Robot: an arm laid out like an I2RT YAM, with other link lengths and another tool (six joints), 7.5 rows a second.
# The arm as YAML. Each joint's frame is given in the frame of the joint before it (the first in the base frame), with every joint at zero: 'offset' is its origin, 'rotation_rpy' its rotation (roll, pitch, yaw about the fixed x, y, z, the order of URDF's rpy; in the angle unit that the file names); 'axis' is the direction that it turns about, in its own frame. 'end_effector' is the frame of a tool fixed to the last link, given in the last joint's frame.
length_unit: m
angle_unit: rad
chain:
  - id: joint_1
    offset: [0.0, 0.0, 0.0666]
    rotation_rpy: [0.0, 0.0, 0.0]
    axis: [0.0, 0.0, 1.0]
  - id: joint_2
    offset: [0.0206, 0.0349, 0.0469]
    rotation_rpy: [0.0, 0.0, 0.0]
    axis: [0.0, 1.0, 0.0]
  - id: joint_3
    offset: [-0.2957, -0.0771, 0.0]
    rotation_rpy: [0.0, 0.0, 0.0]
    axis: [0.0, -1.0, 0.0]
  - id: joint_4
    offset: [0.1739, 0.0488, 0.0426]
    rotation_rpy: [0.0, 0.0, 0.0]
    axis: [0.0, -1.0, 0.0]
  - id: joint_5
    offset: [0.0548, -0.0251, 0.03]
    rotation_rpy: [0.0, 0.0, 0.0]
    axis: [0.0, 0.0, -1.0]
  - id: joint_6
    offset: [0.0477, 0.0, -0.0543]
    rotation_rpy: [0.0, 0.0, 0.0]
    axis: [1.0, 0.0, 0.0]
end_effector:
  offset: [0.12, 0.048, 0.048]
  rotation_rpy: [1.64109, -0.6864, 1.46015]
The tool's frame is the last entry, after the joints.
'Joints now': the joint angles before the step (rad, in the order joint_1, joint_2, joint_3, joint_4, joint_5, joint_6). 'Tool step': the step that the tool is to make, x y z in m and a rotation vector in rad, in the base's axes. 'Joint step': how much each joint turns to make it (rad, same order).
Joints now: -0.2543 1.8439 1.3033 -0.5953 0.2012 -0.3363
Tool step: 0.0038 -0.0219 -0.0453 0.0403 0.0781 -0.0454
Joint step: -0.0640 0.1345 -0.0126 0.0628 -0.0224 -0.0110
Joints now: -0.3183 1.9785 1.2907 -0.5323 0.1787 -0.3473
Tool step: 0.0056 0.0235 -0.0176 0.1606 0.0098 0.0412
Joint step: -0.0081 0.0691 0.0004 0.0084 -0.1571 0.0003
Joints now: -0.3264 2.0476 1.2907 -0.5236 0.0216 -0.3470
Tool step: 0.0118 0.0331 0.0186 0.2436 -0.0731 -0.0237
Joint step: 0.0002 0.0000 0.0002 0.0003 -0.2369 0.0959
